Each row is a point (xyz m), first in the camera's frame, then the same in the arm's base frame.
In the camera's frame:
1: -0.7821 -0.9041 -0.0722
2: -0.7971 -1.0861 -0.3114
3: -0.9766 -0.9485 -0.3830
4: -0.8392 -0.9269 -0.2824
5: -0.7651 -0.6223 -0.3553
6: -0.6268 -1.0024 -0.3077
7: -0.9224 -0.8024 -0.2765
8: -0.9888 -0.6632 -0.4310
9: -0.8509 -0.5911 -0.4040
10: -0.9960 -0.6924 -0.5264
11: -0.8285 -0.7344 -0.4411
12: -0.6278 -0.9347 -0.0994
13: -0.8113 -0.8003 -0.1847
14: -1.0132 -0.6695 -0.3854
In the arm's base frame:
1: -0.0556 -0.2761 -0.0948
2: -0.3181 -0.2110 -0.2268
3: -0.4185 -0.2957 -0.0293
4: -0.2669 -0.2252 -0.0683
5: -0.2126 -0.0589 0.2019
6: -0.2181 -0.0511 -0.2052
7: -0.2630 -0.2702 0.0746
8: -0.3854 -0.2185 0.2478
9: -0.2826 -0.1000 0.2660
10: -0.4785 -0.1839 0.2361
11: -0.3448 -0.0948 0.1299
12: -0.0209 -0.1398 -0.1705
13: -0.1358 -0.2218 0.0273
14: -0.3585 -0.2630 0.2437

